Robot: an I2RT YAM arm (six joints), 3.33 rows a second.
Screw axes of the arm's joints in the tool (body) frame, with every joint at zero. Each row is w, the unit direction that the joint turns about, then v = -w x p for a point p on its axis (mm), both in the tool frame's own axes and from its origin. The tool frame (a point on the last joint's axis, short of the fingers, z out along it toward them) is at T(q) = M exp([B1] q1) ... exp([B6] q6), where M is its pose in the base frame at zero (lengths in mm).
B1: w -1 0 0 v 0.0 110.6 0.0
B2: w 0 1 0 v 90.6 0.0 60.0
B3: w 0 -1 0 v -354.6 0.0 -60.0
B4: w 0 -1 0 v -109.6 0.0 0.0
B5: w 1 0 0 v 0.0 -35.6 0.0
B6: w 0 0 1 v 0.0 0.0 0.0
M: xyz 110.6 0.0 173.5 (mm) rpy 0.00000 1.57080 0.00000 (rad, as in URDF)
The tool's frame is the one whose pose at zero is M.
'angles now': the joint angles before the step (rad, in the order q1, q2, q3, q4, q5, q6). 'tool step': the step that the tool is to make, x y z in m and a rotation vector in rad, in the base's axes. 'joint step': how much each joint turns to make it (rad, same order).
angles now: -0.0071 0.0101 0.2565 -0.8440 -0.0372 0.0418
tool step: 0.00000 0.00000 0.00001 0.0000 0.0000 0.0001
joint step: -0.0001 0.0000 0.0000 0.0000 -0.0001 -0.0001
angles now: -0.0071 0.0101 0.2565 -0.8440 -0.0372 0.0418
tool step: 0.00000 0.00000 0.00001 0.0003 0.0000 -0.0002
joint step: 0.0000 0.0000 0.0000 0.0000 0.0000 0.0004
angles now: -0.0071 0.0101 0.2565 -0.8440 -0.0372 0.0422
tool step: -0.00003 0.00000 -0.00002 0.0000 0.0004 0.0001
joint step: -0.0001 0.0000 0.0001 -0.0004 -0.0001 -0.0001
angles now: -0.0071 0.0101 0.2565 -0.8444 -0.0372 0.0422
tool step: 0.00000 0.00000 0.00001 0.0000 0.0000 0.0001
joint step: -0.0001 0.0000 0.0000 0.0000 -0.0001 -0.0001
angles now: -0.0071 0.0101 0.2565 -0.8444 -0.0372 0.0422
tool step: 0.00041 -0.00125 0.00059 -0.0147 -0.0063 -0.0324
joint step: 0.0000 0.0000 0.0000 0.0065 0.0351 0.0060
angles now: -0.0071 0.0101 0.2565 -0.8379 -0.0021 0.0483
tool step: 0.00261 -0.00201 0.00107 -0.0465 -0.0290 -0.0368
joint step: 0.0001 0.0000 -0.0076 0.0374 0.0562 -0.0187
